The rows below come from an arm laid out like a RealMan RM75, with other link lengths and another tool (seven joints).
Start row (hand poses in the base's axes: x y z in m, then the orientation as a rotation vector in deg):
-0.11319, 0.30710, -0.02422, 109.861, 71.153, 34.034
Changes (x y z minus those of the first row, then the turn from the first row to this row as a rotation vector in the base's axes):
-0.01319, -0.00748, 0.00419, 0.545, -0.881, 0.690
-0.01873, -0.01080, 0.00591, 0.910, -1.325, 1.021
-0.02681, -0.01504, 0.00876, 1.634, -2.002, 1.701
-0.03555, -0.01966, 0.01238, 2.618, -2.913, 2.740
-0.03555, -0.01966, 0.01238, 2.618, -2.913, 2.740
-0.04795, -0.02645, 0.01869, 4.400, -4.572, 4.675
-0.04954, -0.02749, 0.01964, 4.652, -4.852, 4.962
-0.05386, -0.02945, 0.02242, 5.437, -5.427, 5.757
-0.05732, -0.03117, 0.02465, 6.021, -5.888, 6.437
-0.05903, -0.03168, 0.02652, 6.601, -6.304, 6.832
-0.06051, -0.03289, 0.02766, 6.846, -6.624, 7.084
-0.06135, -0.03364, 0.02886, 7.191, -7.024, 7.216
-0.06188, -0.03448, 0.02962, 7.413, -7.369, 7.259
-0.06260, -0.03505, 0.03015, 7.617, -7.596, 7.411
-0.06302, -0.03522, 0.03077, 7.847, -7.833, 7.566
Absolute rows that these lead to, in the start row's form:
-0.12638, 0.29962, -0.02003, 109.494, 71.263, 35.571
-0.13192, 0.29630, -0.01831, 109.388, 71.291, 36.403
-0.14000, 0.29206, -0.01546, 109.263, 71.495, 37.885
-0.14874, 0.28744, -0.01184, 109.021, 71.887, 39.954
-0.14874, 0.28744, -0.01184, 109.021, 71.887, 39.954
-0.16114, 0.28065, -0.00553, 108.495, 72.617, 43.742
-0.16273, 0.27961, -0.00458, 108.382, 72.700, 44.325
-0.16705, 0.27765, -0.00180, 108.243, 73.052, 45.832
-0.17051, 0.27593, 0.00043, 108.063, 73.378, 47.029
-0.17222, 0.27542, 0.00230, 108.061, 73.443, 48.037
-0.17370, 0.27421, 0.00344, 107.928, 73.458, 48.632
-0.17454, 0.27346, 0.00464, 107.895, 73.287, 49.308
-0.17507, 0.27262, 0.00540, 107.847, 73.075, 49.796
-0.17579, 0.27205, 0.00593, 107.789, 73.054, 50.227
-0.17621, 0.27188, 0.00655, 107.742, 73.025, 50.687

